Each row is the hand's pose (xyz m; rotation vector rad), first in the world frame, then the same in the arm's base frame.
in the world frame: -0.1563 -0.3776 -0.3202 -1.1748 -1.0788 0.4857
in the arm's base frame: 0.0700 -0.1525 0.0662 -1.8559 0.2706 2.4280
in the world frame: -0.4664 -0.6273 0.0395 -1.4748 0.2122 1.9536
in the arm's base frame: 0.0613 0.3565 0.2356 0.6773 -1.5784 -1.3635
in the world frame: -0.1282 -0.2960 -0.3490 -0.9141 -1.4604 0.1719
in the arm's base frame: 0.0273 -0.2133 0.0136 -1.5315 -0.2355 2.2476
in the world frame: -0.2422 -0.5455 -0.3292 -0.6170 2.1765 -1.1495
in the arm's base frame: 0.1362 -0.0762 0.2257 1.7689 -0.2911 1.9171
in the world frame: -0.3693 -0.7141 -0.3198 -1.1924 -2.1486 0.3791
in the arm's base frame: 0.1760 0.0324 0.4026 -0.7854 -0.7255 2.8241
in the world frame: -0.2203 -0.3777 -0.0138 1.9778 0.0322 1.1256
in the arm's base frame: 0.0397 0.1390 -0.0436 0.4388 1.4495 -0.0091
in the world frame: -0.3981 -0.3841 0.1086 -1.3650 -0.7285 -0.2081
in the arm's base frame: -0.0699 0.3164 0.0125 2.5458 0.2741 -1.7692
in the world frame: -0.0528 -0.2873 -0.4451 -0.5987 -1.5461 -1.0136
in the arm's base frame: 0.0675 -0.3288 0.0078 -1.5133 -1.2537 1.3051
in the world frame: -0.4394 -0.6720 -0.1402 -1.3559 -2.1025 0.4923
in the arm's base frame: 0.1052 0.2032 0.3335 0.7863 0.6708 -2.9365
